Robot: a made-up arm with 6 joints. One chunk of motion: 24 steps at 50 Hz.
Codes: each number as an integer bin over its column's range. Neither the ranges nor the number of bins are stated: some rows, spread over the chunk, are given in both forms.
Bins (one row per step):
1: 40 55 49 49 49 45
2: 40 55 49 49 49 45
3: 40 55 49 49 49 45
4: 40 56 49 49 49 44
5: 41 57 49 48 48 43
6: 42 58 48 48 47 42
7: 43 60 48 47 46 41
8: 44 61 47 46 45 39
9: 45 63 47 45 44 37
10: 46 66 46 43 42 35
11: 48 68 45 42 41 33
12: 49 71 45 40 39 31
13: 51 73 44 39 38 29
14: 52 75 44 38 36 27
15: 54 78 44 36 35 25
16: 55 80 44 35 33 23
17: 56 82 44 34 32 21
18: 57 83 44 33 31 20
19: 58 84 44 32 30 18
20: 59 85 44 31 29 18
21: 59 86 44 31 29 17
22: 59 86 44 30 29 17
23: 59 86 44 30 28 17
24: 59 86 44 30 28 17
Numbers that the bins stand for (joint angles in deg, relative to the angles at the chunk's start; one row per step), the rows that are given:
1: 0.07 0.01 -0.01 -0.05 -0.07 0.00
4: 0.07 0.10 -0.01 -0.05 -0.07 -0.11
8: 0.88 0.56 -0.09 -0.35 -0.63 -0.67
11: 1.69 1.20 -0.17 -0.75 -1.20 -1.34
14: 2.50 1.84 -0.21 -1.16 -1.91 -2.01
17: 3.31 2.48 -0.21 -1.57 -2.48 -2.68
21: 3.91 2.84 -0.21 -1.87 -2.90 -3.12
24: 3.91 2.84 -0.21 -1.97 -3.04 -3.12
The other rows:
2: 0.07 0.01 -0.01 -0.05 -0.07 0.00
3: 0.07 0.01 -0.01 -0.05 -0.07 0.00
5: 0.27 0.19 -0.01 -0.15 -0.21 -0.22
6: 0.47 0.29 -0.05 -0.15 -0.35 -0.33
7: 0.67 0.47 -0.05 -0.25 -0.49 -0.44
9: 1.08 0.74 -0.09 -0.45 -0.77 -0.89
10: 1.28 1.02 -0.13 -0.65 -1.06 -1.11
12: 1.89 1.47 -0.17 -0.96 -1.48 -1.56
13: 2.29 1.66 -0.21 -1.06 -1.62 -1.78
15: 2.90 2.11 -0.21 -1.36 -2.05 -2.23
16: 3.10 2.30 -0.21 -1.46 -2.33 -2.45
18: 3.51 2.57 -0.21 -1.67 -2.62 -2.79
19: 3.71 2.66 -0.21 -1.77 -2.76 -3.01
20: 3.91 2.75 -0.21 -1.87 -2.90 -3.01
22: 3.91 2.84 -0.21 -1.97 -2.90 -3.12
23: 3.91 2.84 -0.21 -1.97 -3.04 -3.12

